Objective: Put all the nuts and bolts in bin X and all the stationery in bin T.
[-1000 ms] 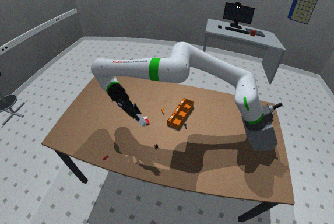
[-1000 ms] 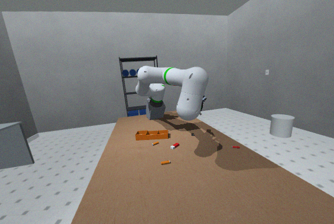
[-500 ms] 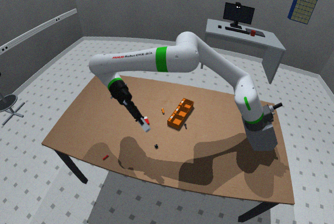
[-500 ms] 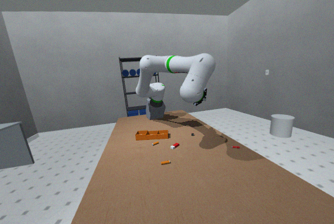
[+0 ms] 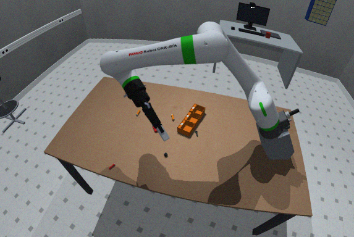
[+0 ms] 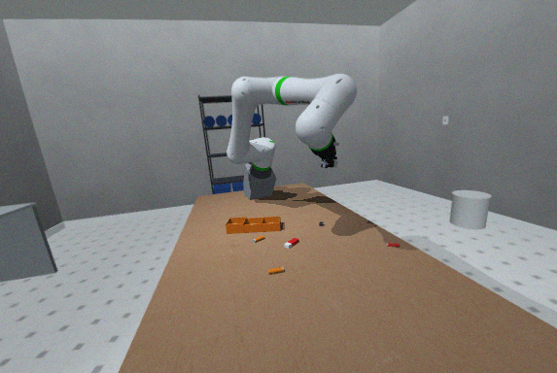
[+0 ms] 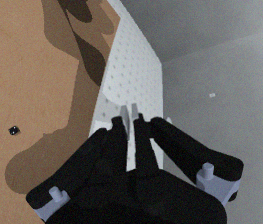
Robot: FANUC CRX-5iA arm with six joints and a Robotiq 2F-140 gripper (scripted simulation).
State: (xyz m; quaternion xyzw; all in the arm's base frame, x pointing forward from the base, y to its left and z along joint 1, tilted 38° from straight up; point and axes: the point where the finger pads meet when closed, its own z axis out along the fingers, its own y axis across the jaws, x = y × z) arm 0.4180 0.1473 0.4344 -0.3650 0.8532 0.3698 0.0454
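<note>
My hand is 360 mm to the left of the orange bin tray, 270 mm above it and 150 mm past it. Round my hand: red stick (300 mm ahead, 290 mm below, 30 mm to the left); then white eraser (290 mm to the right, 280 mm below, 80 mm ahead).
</note>
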